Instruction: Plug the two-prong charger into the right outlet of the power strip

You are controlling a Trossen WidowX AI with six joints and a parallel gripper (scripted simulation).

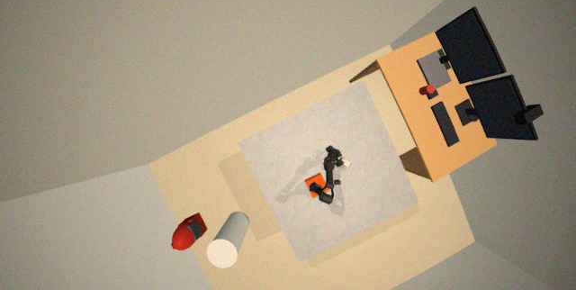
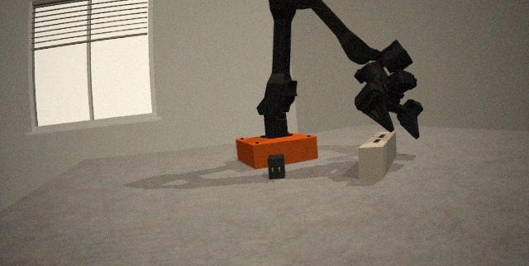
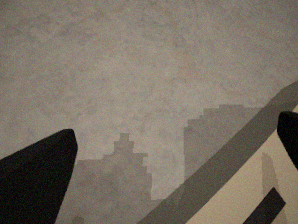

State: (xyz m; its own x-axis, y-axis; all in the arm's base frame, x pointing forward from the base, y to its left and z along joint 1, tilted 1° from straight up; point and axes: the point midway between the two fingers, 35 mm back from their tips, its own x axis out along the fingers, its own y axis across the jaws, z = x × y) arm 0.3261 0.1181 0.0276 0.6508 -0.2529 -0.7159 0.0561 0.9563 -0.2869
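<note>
Now: gripper tip 230 mm to the left of the black two-prong charger, 140 mm past it and 40 mm above it.
</note>
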